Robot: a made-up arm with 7 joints. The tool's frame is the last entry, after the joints.
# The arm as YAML. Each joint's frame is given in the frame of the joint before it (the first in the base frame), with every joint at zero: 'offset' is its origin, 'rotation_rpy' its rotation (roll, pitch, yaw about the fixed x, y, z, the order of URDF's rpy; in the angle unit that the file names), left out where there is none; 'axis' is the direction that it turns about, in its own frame. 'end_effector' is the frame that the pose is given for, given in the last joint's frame.
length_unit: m
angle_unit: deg
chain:
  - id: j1
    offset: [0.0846, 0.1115, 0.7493]
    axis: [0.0, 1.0, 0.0]
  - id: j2
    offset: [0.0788, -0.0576, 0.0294]
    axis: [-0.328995, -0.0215, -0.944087]
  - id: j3
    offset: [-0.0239, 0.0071, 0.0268]
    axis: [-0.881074, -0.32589, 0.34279]
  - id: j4
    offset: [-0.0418, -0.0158, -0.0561]
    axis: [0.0, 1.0, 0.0]
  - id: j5
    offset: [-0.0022, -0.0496, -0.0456]
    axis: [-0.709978, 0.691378, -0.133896]
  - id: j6
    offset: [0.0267, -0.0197, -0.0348]
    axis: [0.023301, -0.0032, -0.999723]
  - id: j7
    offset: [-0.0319, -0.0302, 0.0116]
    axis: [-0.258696, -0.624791, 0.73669]
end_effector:
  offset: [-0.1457, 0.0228, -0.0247]
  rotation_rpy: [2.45, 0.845, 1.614]
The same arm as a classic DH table. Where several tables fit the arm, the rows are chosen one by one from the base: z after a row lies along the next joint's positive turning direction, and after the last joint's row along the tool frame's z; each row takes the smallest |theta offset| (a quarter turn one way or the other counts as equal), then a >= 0, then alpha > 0; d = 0 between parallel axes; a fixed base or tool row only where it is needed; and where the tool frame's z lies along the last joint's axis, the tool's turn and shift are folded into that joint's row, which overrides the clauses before.
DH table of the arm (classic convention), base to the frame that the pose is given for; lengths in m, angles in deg. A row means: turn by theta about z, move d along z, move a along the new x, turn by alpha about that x. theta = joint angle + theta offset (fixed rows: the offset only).
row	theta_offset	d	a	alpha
base (fixed)	0.00	0.7493	0.0846	-90.00
j1	19.21	0.0527	0.0647	-91.23
j2	70.93	-0.0706	-0.0166	-91.53
j3	88.17	0.0472	-0.0674	-109.02
j4	-31.94	-0.0691	-0.0444	46.26
j5	-83.38	-0.0177	-0.0040	83.39
j6	66.92	0.0706	0.0186	137.78
j7	-4.66	0.1211	0.1412	40.69
tool (fixed)	-153.88	-0.0751	0.0000	0.00

